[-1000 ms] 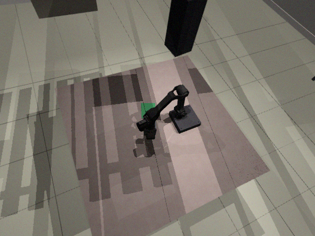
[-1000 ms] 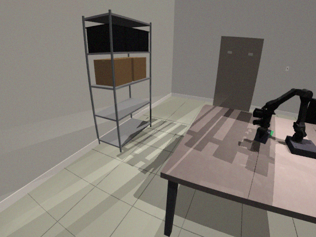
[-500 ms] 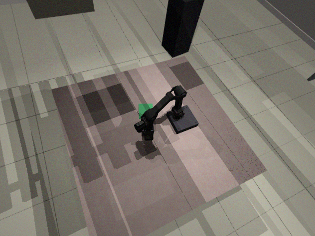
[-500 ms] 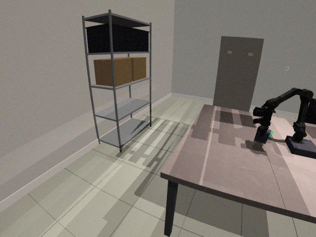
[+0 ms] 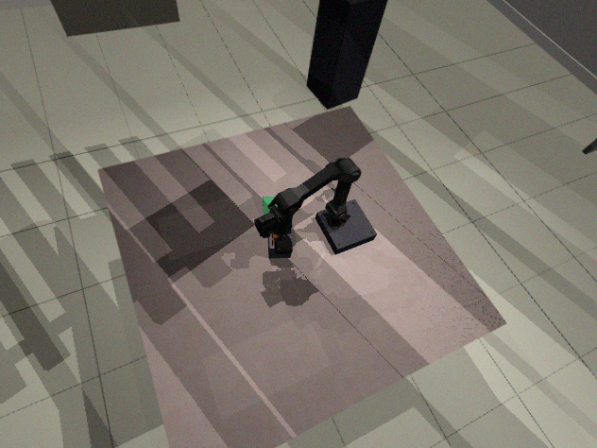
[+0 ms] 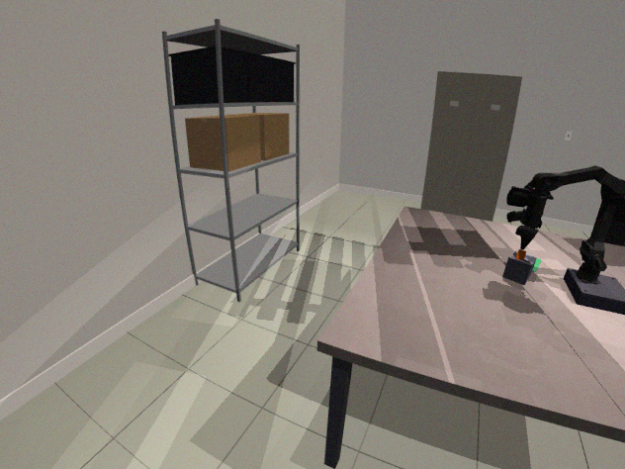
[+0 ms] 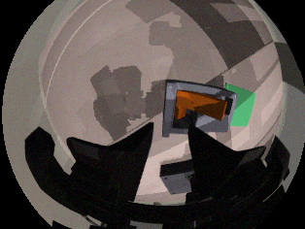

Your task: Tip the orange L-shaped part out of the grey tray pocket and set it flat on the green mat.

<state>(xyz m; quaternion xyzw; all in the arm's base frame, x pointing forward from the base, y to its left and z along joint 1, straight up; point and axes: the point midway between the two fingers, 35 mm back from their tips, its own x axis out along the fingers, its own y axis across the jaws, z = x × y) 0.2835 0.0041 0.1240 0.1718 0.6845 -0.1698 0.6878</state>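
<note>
My gripper tip is now 10 cm above the orange L-shaped part, 4 cm to the left of it and 3 cm past it. The rest, counted from my gripper tip: green mat: 20 cm to the right, 16 cm below, 11 cm behind.
</note>
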